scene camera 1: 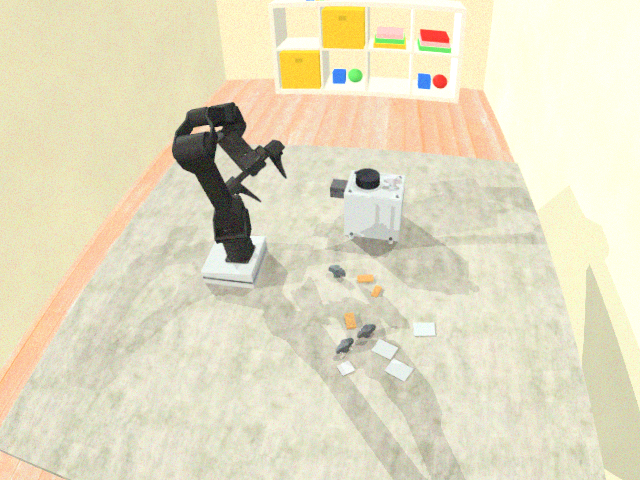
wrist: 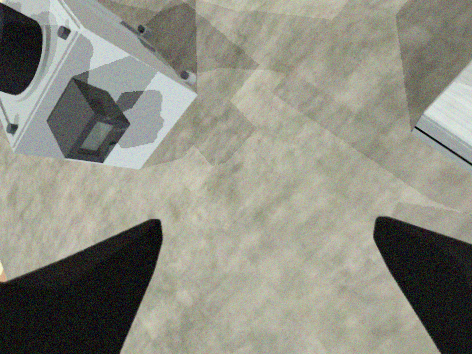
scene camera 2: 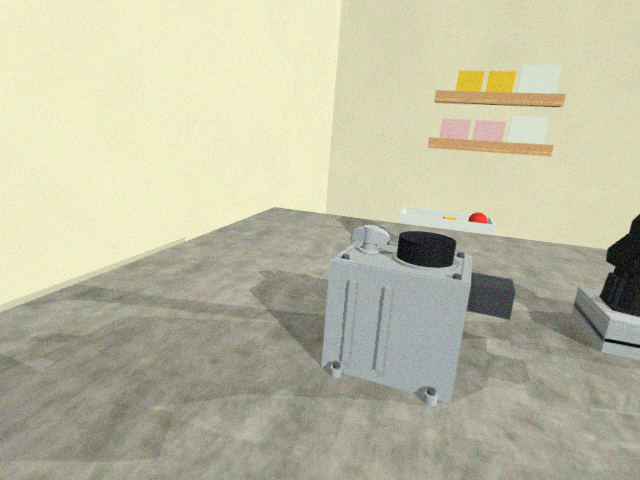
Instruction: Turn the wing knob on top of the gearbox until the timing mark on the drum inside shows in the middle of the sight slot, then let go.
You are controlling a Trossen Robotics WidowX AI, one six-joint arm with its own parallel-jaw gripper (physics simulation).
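Places are measured from the arm's base along level axes (x ahead, y left, z up), in millimetres.
Pixels of known places: gripper, fingertip midpoint: [scene camera 1: 273, 190] [wrist: 267, 228]; arm's base at its link origin: [scene camera 1: 240, 254] [scene camera 2: 630, 308].
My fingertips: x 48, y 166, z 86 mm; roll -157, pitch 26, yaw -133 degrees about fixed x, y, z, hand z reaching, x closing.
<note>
Ahead of a thing's pixels: the offset from my fingertips to its top centre. "pt": to the spot under its first point.
The light grey gearbox @[dx +241, dy +63, dz +38 mm] [scene camera 1: 373, 214] [scene camera 2: 395, 325] [wrist: 35, 130] stands upright on the mat. Its wing knob @[dx +308, dy +61, dz +34 mm] [scene camera 2: 370, 238] [scene camera 1: 392, 182] sits on top, beside a round black cap @[pt dx +242, dy +45, dz +31 mm] [scene camera 1: 367, 178] [scene camera 2: 426, 249] [wrist: 17, 52]. A dark box-shaped hood @[pt dx +166, dy +44, dz -9 mm] [scene camera 1: 338, 188] [scene camera 2: 491, 295] [wrist: 80, 117] juts from the side that faces the arm; its opening shows a plain grey pane in the wrist view, and I cannot make out a timing mark. My gripper [scene camera 1: 272, 189] [wrist: 267, 228] is open and empty, in the air between the arm's base and the gearbox, apart from the knob.
The arm's white base [scene camera 1: 235, 260] [scene camera 2: 620, 330] [wrist: 450, 120] stands left of the gearbox in scene view 1. Dark wing-shaped pieces @[dx +195, dy -151, dz -106 mm] [scene camera 1: 337, 271], orange blocks @[dx +267, dy -153, dz -127 mm] [scene camera 1: 364, 278] and pale square tiles @[dx +422, dy -289, dz -131 mm] [scene camera 1: 424, 329] lie on the mat in front. A white shelf unit [scene camera 1: 367, 95] stands at the back.
</note>
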